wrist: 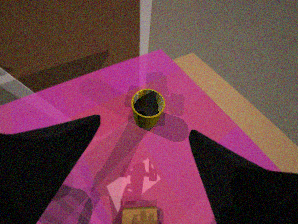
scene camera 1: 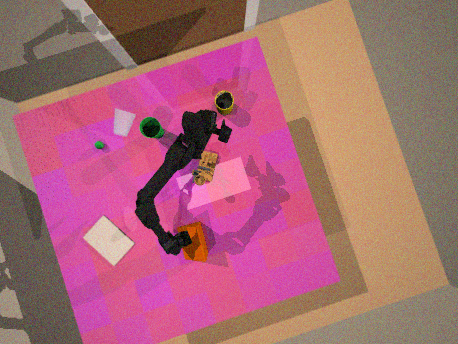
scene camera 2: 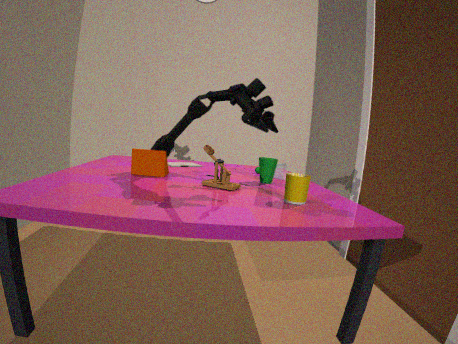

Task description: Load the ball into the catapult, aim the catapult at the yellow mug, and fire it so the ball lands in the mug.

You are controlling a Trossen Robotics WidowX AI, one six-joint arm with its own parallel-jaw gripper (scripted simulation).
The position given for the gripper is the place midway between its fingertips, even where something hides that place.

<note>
The gripper (scene camera 2: pixel 272 132) is open and holds nothing. Also in view: a white pad (scene camera 1: pixel 105 237).
The gripper shows as well in the wrist view (wrist: pixel 146 126). The wrist view does not show the white pad: it is out of frame.
</note>
